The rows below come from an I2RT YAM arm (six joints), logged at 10 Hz.
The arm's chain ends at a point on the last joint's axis. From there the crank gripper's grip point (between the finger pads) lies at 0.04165 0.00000 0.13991 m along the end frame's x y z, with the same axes.
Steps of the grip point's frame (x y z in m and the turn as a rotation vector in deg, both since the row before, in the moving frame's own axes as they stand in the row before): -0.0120, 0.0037, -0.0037, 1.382, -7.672, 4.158; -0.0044, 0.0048, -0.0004, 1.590, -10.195, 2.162; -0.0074, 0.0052, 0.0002, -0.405, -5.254, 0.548; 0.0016, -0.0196, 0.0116, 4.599, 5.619, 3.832; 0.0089, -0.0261, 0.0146, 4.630, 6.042, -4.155; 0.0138, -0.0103, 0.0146, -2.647, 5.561, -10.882; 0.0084, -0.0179, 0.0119, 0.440, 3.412, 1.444; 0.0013, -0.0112, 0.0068, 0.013, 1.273, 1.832
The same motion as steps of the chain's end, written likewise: 0.0070, 0.0048, -0.0080, 1.382, -7.672, 4.158; 0.0210, 0.0077, -0.0055, 1.590, -10.195, 2.162; 0.0056, 0.0039, -0.0030, -0.405, -5.254, 0.548; -0.0122, -0.0118, 0.0167, 4.599, 5.619, 3.832; -0.0050, -0.0115, 0.0203, 4.630, 6.042, -4.155; 0.0007, -0.0075, 0.0192, -2.647, 5.561, -10.882; 0.0001, -0.0180, 0.0146, 0.440, 3.412, 1.444; -0.0018, -0.0125, 0.0078, 0.013, 1.273, 1.832
